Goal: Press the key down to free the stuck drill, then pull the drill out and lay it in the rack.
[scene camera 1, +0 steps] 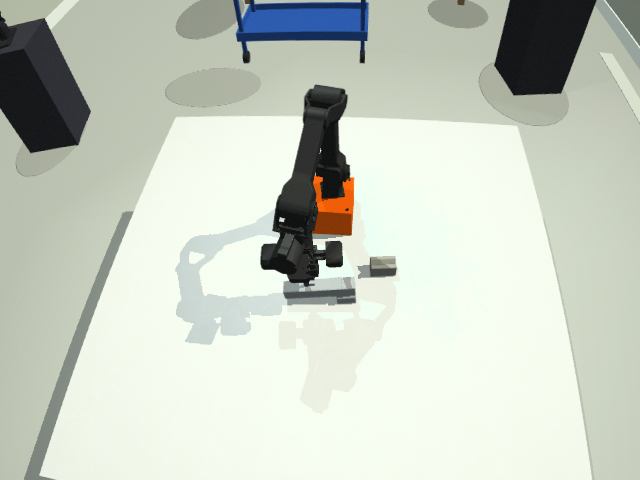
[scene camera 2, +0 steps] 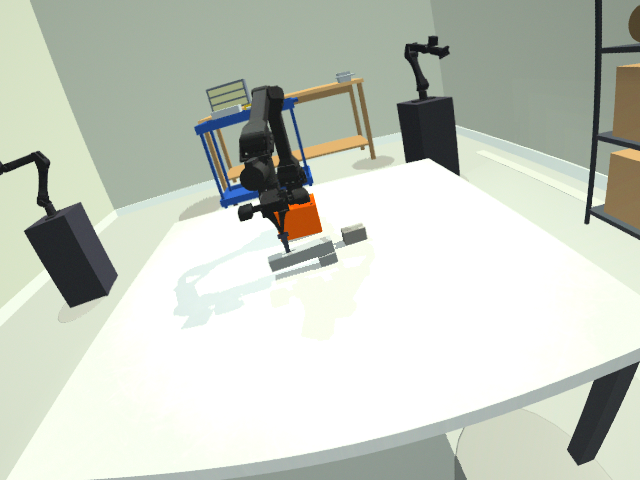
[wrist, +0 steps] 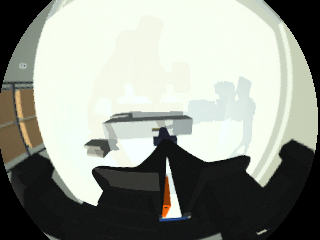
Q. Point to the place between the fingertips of the gripper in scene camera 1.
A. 304, 274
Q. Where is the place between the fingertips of the gripper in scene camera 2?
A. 282, 233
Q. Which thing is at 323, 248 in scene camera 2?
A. A long grey block.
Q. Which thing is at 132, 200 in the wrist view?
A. The gripper.
